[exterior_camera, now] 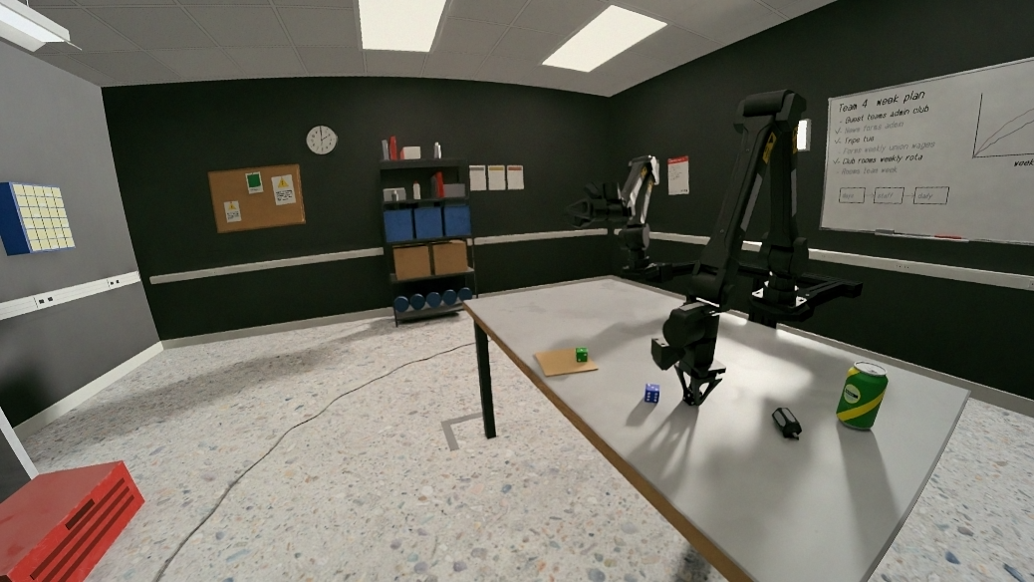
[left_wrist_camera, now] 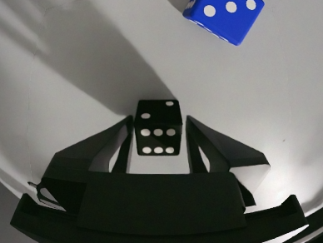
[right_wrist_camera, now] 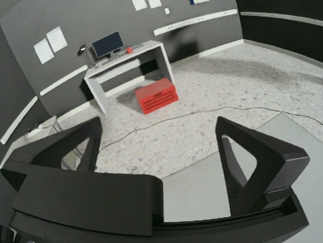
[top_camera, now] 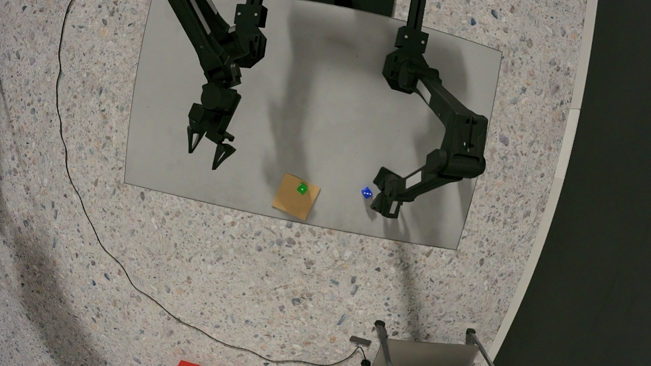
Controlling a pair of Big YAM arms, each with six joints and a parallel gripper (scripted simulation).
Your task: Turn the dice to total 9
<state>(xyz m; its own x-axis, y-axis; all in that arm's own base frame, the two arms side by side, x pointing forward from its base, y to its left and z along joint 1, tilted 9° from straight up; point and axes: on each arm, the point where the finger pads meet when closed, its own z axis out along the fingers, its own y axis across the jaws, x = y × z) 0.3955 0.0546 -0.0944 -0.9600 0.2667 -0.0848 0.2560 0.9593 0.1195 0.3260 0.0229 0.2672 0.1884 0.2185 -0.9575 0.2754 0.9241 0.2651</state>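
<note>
Now: the black die right at my left hand. Also, from my left hand: blue die 70 mm ahead, 60 mm to the right; brown square mat 320 mm to the right, 130 mm ahead, 10 mm below; green die 300 mm to the right, 90 mm ahead, 10 mm above.
</note>
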